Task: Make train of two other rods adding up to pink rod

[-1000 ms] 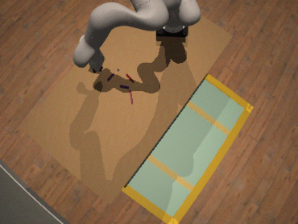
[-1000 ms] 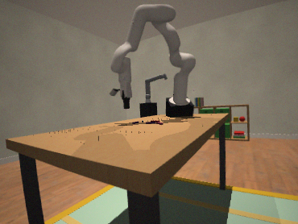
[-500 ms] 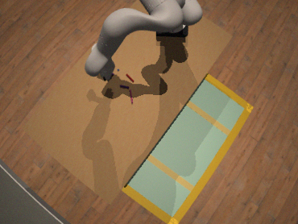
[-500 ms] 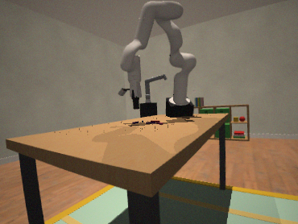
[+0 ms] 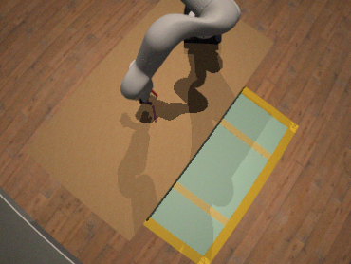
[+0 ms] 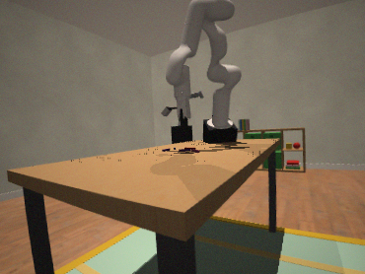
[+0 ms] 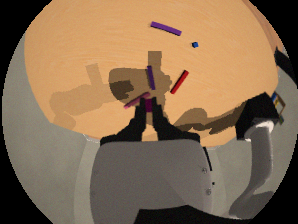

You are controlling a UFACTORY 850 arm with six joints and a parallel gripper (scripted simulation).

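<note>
Right now the pink rod is 1 cm ahead of my hand, 7 cm to the left of it and 11 cm below it. Also, from my hand: magenta rod: 2 cm below; red rod: 7 cm behind, 3 cm to the right, 11 cm below; tiny blue rod: 5 cm behind, 13 cm to the right, 11 cm below.
</note>
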